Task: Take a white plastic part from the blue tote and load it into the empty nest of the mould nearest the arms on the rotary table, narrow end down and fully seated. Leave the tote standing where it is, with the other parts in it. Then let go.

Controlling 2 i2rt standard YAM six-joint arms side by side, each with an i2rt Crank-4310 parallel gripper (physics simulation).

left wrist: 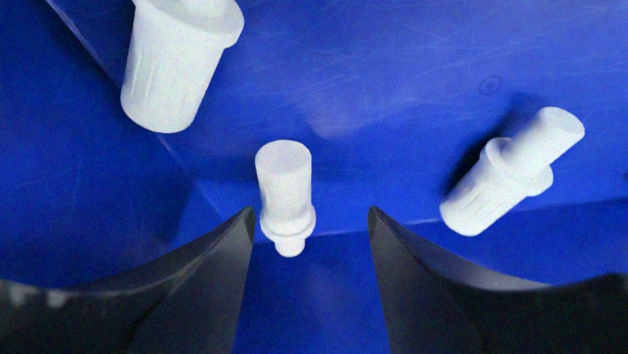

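My left gripper is open and reaches into the blue tote. A white plastic part shows between its fingertips in the view, closer to the left finger, with its wide plain end towards the top of the view and a short narrow stub towards the bottom. A second white part lies slanted to the right of the right fingertip. A third white part is at the upper left, cut off by the top edge of the view. The mould, the rotary table and my right gripper do not show in this view.
A tote wall rises on the left, and a fold line between the tote's inner faces runs down from the upper left. Another wall or floor edge crosses below the parts, behind the fingertips. I cannot tell which face is the floor.
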